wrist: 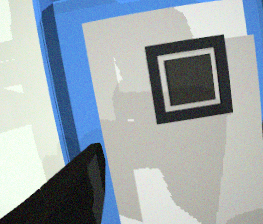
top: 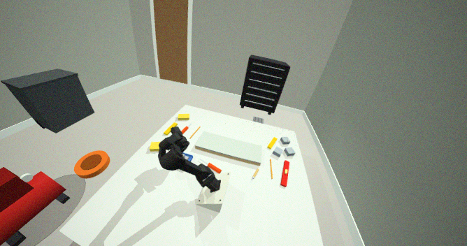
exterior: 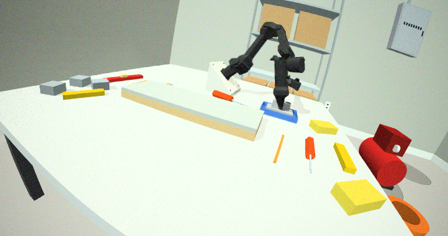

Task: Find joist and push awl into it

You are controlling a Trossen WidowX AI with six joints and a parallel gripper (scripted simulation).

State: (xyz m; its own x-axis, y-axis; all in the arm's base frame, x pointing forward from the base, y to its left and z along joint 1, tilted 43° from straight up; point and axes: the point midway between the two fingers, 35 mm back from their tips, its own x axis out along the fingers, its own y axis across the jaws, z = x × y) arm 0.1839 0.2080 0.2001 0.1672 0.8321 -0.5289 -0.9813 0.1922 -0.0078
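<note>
Right now the stud finder is 10 mm to the left of my gripper tip and 10 mm above it. Also, from my gripper tip: blue tray (20 mm below); then awl (540 mm to the right, 40 mm behind, 30 mm below); then red level (790 mm to the right, 20 mm below, 20 mm ahead).
</note>
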